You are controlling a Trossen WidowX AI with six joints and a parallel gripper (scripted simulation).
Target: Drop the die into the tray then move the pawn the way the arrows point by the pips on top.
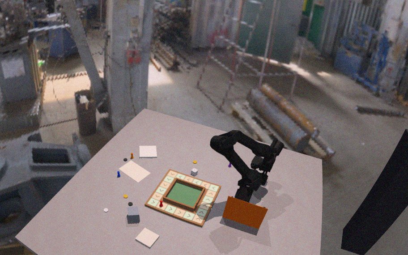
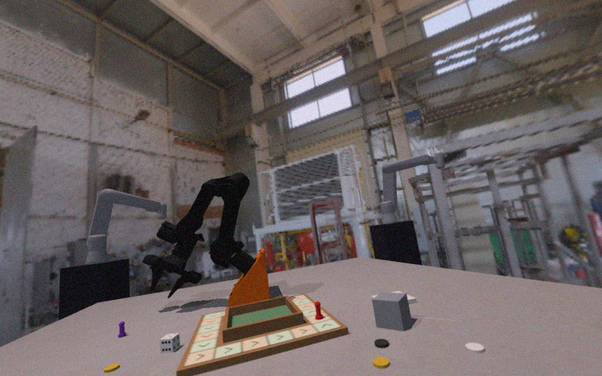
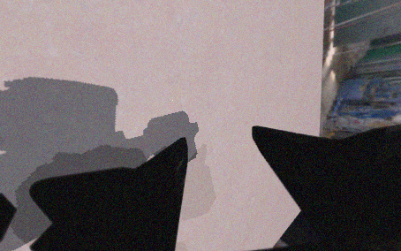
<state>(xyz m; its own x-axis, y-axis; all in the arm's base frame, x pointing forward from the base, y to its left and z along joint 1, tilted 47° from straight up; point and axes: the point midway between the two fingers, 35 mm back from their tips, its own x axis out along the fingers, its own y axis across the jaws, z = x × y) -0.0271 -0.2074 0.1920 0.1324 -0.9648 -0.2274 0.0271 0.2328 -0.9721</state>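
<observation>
Now: the purple pawn 190 mm ahead of my gripper tip, 10 mm to the right of it and 40 mm below it. From my gripper tip the other things lie so: green dice tray 290 mm ahead, 330 mm to the left, 40 mm below; die 330 mm ahead, 150 mm to the left, 40 mm below; red pawn 350 mm ahead, 450 mm to the left, 20 mm below.
</observation>
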